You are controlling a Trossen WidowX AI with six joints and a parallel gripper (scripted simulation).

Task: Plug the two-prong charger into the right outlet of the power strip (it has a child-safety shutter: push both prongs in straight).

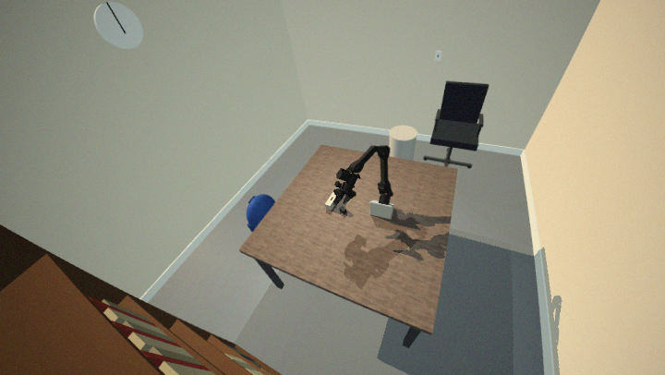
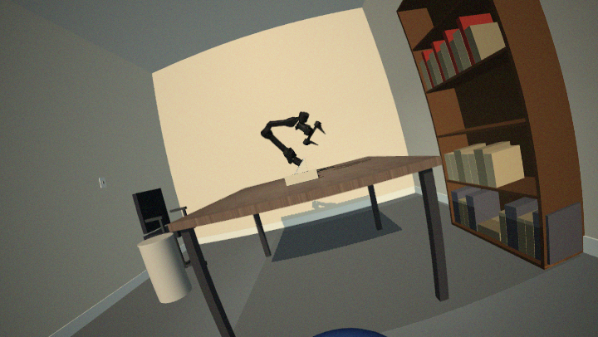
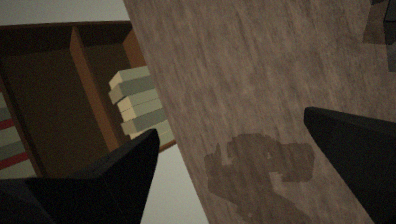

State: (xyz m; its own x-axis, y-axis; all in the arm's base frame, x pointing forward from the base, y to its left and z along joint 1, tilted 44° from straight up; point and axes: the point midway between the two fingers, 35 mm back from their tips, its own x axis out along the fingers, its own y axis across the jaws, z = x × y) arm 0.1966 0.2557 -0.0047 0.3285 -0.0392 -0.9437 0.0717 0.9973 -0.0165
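My gripper tip is 210 mm above the dark two-prong charger, 110 mm to the left of it and 70 mm short of it.
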